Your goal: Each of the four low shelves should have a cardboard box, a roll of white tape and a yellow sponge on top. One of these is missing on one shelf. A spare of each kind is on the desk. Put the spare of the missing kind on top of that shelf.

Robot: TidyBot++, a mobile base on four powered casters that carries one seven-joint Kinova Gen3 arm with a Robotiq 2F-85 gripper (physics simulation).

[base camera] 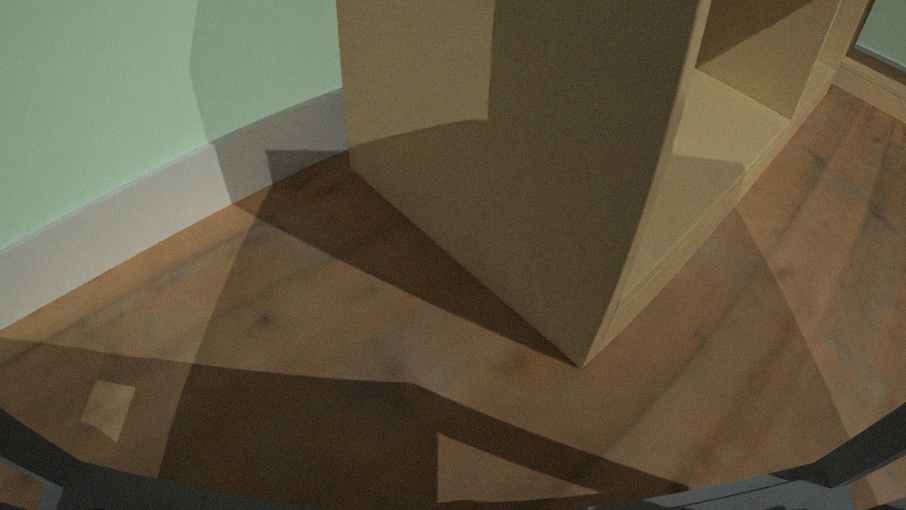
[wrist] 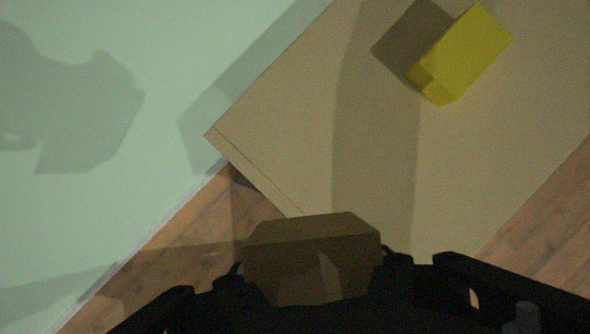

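Note:
My gripper is shut on a brown cardboard box, at the lower middle of the wrist view. The box is above and near the end of a low shelf; how high it hangs is hard to tell. A yellow sponge lies on the shelf's top, at the upper right of the wrist view, apart from the held box. In the base camera view the shelf's end panel and open front show, and its top does not. A roll of white tape does not show in either view.
A green wall with a pale skirting board runs behind the shelf. The wooden floor shows beside the shelf's end and along its front. Dark parts of the robot's base edge the bottom of the base camera view.

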